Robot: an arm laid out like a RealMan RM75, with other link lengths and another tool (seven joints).
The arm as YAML. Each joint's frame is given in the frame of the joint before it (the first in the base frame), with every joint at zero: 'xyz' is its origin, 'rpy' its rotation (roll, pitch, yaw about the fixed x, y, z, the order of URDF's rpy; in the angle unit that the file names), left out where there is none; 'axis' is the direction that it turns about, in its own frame. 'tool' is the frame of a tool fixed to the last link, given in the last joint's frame.
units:
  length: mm
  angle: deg
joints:
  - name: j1
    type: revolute
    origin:
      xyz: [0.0, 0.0, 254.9]
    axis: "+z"
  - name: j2
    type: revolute
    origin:
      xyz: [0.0, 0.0, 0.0]
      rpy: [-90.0, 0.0, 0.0]
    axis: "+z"
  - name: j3
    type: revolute
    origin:
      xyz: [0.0, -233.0, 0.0]
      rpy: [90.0, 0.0, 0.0]
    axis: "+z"
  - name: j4
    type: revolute
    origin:
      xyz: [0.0, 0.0, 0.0]
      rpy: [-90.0, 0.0, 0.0]
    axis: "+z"
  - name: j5
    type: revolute
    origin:
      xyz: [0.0, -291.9, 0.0]
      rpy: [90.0, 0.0, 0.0]
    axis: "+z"
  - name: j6
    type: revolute
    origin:
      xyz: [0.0, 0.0, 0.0]
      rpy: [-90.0, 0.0, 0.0]
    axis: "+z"
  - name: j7
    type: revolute
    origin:
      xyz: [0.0, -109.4, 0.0]
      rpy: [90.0, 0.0, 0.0]
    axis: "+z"
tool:
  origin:
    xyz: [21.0, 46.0, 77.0]
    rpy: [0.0, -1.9, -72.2]
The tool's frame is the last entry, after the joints.
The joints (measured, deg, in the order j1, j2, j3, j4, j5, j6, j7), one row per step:
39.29, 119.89, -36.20, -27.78, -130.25, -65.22, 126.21
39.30, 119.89, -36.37, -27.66, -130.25, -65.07, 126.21
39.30, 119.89, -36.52, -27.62, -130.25, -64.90, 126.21
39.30, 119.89, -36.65, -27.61, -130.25, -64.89, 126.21
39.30, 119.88, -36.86, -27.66, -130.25, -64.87, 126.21
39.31, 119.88, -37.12, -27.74, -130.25, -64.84, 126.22
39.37, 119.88, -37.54, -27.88, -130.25, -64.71, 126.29
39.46, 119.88, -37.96, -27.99, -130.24, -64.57, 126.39
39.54, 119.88, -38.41, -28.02, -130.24, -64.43, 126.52
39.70, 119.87, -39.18, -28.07, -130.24, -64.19, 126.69
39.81, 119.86, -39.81, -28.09, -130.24, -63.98, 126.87
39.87, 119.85, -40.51, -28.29, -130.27, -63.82, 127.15
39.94, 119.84, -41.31, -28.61, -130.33, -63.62, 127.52
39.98, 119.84, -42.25, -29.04, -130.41, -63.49, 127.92
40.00, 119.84, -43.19, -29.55, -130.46, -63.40, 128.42
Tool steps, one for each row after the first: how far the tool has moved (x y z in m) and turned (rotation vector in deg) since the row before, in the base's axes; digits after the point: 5 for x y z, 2 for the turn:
0.00027, -0.00026, -0.00092, -0.09, -0.13, -0.01
0.00032, 0.00007, -0.00050, 0.00, -0.16, 0.00
-0.00003, -0.00021, -0.00034, -0.09, -0.07, 0.06
-0.00006, -0.00004, -0.00016, -0.08, -0.16, 0.12
-0.00022, 0.00004, -0.00022, -0.09, -0.19, 0.16
-0.00055, 0.00057, -0.00028, -0.08, -0.33, 0.24
-0.00076, 0.00066, -0.00039, -0.09, -0.31, 0.22
-0.00061, 0.00025, -0.00083, -0.18, -0.28, 0.16
-0.00113, 0.00054, -0.00136, -0.29, -0.52, 0.35
-0.00073, 0.00032, -0.00117, -0.24, -0.41, 0.21
-0.00071, 0.00054, -0.00055, -0.21, -0.47, 0.23
-0.00092, 0.00101, -0.00025, -0.17, -0.58, 0.27
-0.00111, 0.00083, -0.00022, -0.25, -0.66, 0.37
-0.00137, 0.00104, 0.00015, -0.21, -0.59, 0.31

